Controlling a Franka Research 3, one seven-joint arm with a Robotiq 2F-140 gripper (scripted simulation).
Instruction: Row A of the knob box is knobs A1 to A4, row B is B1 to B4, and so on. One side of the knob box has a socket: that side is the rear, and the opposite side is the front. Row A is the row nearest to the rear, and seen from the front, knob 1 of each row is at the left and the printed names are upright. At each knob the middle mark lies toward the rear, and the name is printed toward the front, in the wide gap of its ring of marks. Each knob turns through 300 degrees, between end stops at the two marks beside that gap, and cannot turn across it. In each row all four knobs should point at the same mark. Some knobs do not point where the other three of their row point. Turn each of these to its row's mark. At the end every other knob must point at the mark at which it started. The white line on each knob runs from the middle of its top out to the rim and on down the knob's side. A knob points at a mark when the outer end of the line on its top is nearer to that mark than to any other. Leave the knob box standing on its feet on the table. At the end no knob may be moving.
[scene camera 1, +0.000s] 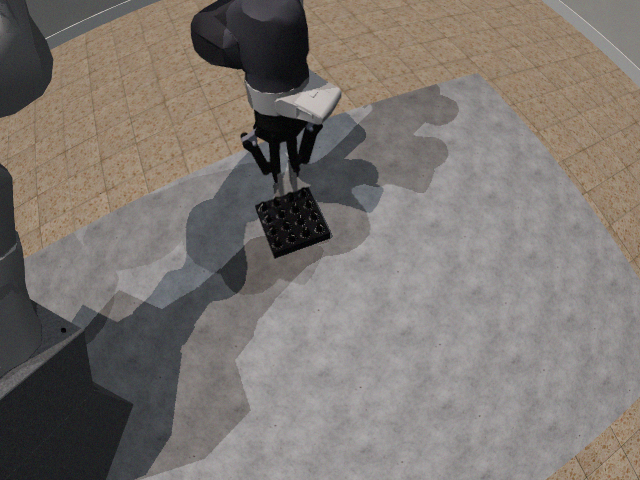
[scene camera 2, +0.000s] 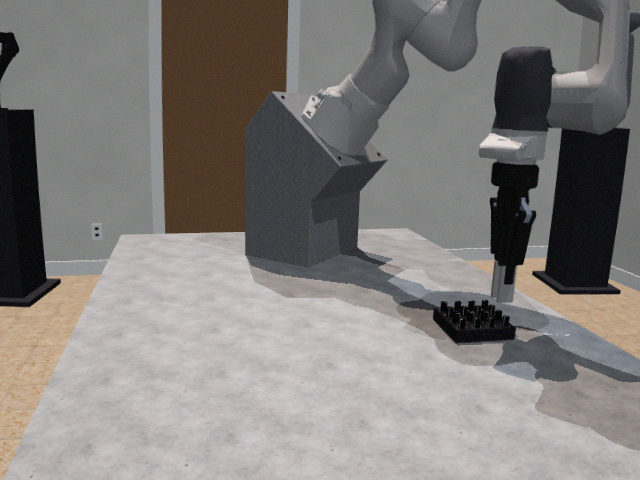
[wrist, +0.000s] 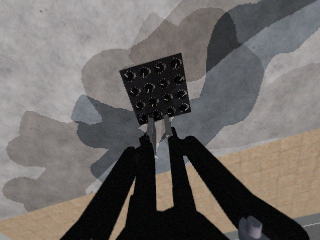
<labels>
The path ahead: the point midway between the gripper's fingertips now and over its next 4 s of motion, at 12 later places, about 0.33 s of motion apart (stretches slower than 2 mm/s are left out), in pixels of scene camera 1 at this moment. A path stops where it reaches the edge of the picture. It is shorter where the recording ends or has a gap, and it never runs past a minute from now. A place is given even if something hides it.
My gripper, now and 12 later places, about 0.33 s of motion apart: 286, 187; 287, 190; 289, 192; 289, 193; 289, 193; 289, 196; 290, 196; 290, 196; 292, 189; 291, 186; 290, 185; 290, 185; 290, 185
</labels>
